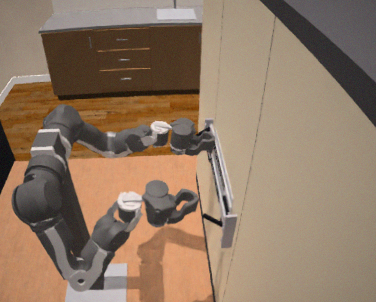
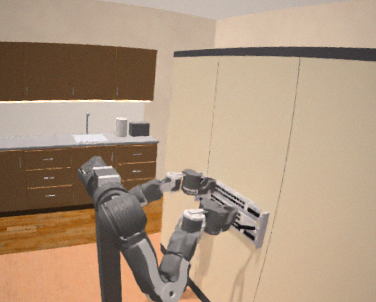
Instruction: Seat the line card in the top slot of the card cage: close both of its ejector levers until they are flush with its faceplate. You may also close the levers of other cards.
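Note:
The card cage [image 1: 227, 234] [image 2: 263, 230] is a pale frame on the cabinet front. The top line card [image 2: 241, 201] has a dark right-end lever [image 2: 253, 212] that looks flat against its faceplate. Below it, another card's lever [image 1: 213, 219] [image 2: 245, 228] sticks out. At the cage's far end, a dark lever [image 1: 204, 131] sticks out beside the left gripper; which card it belongs to is unclear. My left gripper [image 1: 211, 143] [image 2: 214, 188] is shut and empty, its tips at the cage's far end, partly hiding the levers there. My right gripper [image 1: 196, 198] [image 2: 236, 214] is shut and empty, in front of the cage, apart from it.
The tall cream cabinet [image 1: 295, 150] [image 2: 330, 150] carries the cage. The robot's pedestal [image 1: 120, 280] [image 2: 109, 265] stands at the left of the cage. A brown kitchen counter [image 1: 120, 62] [image 2: 47, 170] with a sink is in the background.

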